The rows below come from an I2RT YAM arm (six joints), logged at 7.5 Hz.
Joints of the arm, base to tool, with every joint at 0 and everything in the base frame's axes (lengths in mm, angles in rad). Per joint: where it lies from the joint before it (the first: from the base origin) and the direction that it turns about. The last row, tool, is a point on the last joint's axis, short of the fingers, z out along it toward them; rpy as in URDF.
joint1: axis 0 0 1 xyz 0 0 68
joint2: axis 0 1 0 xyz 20 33.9 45.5
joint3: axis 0 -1 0 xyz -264 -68.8 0
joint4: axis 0 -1 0 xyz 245 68.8 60
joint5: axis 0 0 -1 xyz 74 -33.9 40.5
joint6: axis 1 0 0 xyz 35.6 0 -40.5
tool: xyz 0 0 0 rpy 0 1.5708 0
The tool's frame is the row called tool.
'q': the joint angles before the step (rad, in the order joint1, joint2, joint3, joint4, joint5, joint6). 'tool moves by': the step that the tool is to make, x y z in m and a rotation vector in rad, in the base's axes. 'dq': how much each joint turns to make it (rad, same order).
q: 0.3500 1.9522 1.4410 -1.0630 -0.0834 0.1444
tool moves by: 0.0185 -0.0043 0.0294 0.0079 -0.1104 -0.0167
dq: -0.0248 -0.0072 0.1073 -0.0083 0.0287 -0.0096
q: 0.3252 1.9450 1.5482 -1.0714 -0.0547 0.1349
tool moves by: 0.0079 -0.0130 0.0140 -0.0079 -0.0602 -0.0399
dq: -0.0366 -0.0162 0.0307 0.0081 0.0259 -0.0001
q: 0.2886 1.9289 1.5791 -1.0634 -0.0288 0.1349
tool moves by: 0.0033 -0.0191 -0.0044 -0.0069 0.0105 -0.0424
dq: -0.0506 -0.0001 -0.0169 0.0046 0.0026 -0.0087
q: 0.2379 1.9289 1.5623 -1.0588 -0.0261 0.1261
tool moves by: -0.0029 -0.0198 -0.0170 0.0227 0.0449 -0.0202
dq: -0.0534 -0.0001 -0.0664 0.0259 -0.0355 -0.0290
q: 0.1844 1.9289 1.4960 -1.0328 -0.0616 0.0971
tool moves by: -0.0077 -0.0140 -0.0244 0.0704 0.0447 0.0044
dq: -0.0420 0.0001 -0.0994 0.0627 -0.0805 -0.0398
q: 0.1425 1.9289 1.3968 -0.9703 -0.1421 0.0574
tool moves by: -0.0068 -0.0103 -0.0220 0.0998 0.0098 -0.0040
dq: -0.0362 0.0001 -0.0952 0.0930 -0.1022 -0.0258
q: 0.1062 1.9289 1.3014 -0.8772 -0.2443 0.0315
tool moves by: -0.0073 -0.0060 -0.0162 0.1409 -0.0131 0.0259
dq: -0.0290 -0.0039 -0.0832 0.0907 -0.1427 -0.0470
